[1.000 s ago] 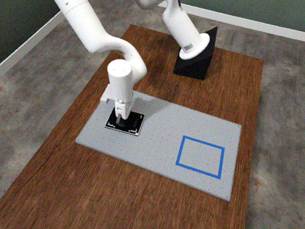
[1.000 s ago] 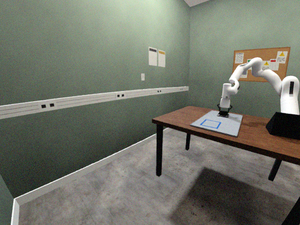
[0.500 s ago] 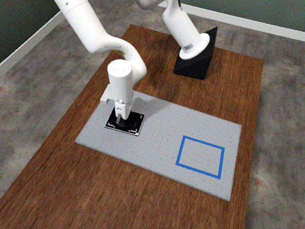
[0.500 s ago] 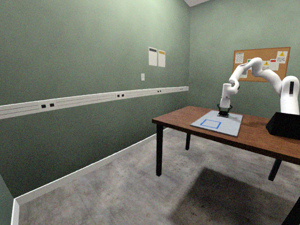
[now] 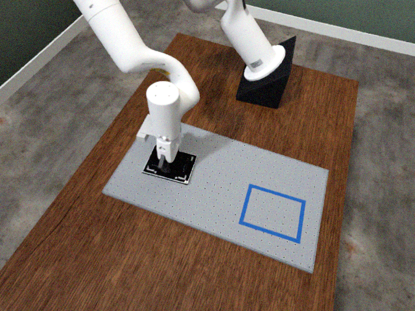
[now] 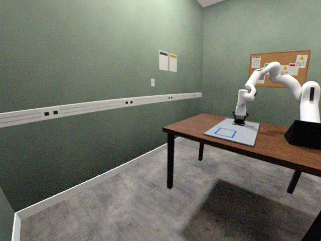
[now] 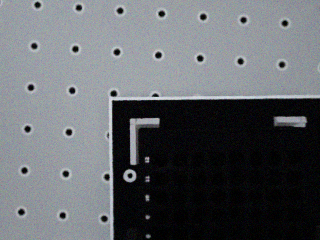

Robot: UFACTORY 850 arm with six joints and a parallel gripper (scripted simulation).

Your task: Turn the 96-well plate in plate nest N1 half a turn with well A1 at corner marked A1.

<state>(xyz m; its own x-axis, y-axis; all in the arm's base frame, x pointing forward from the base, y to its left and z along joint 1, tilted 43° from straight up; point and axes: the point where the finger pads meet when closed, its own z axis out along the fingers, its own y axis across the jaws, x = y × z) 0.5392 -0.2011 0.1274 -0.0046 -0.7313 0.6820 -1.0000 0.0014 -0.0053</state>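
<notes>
Now: hand 1 cm above the black 96-well plate. Also, from my hand: plate nest N1: 4 cm below.
</notes>
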